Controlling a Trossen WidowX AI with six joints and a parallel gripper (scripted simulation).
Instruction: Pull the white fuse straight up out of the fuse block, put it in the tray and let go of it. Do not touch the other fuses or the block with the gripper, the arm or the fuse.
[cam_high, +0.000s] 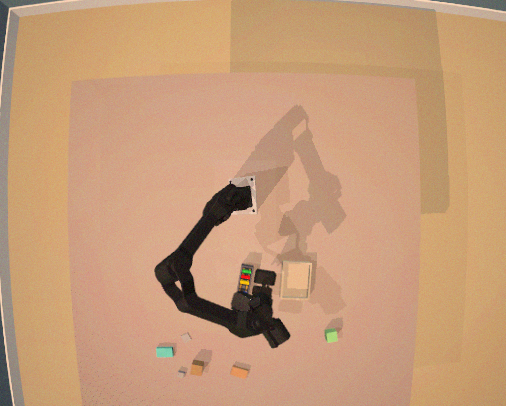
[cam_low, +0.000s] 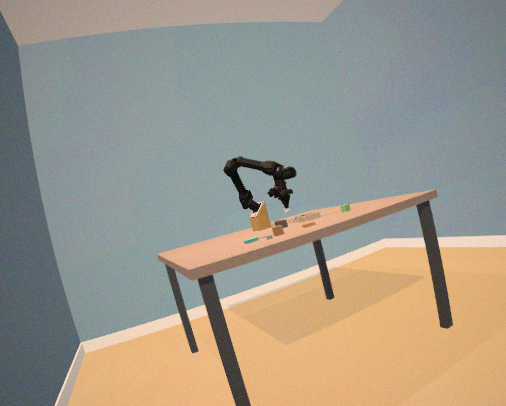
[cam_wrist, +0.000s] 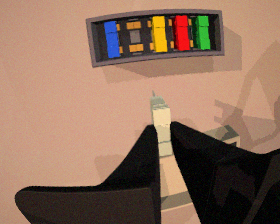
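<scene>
My gripper tip is 13 cm to the right of the tan tray, 9 cm above it and 1 cm past it. From my gripper tip the other things lie so: white fuse (1 cm below); yellow fuse (7 cm below, 5 cm to the right, 3 cm behind); blue fuse (7 cm below, 6 cm to the right, 1 cm ahead).
</scene>
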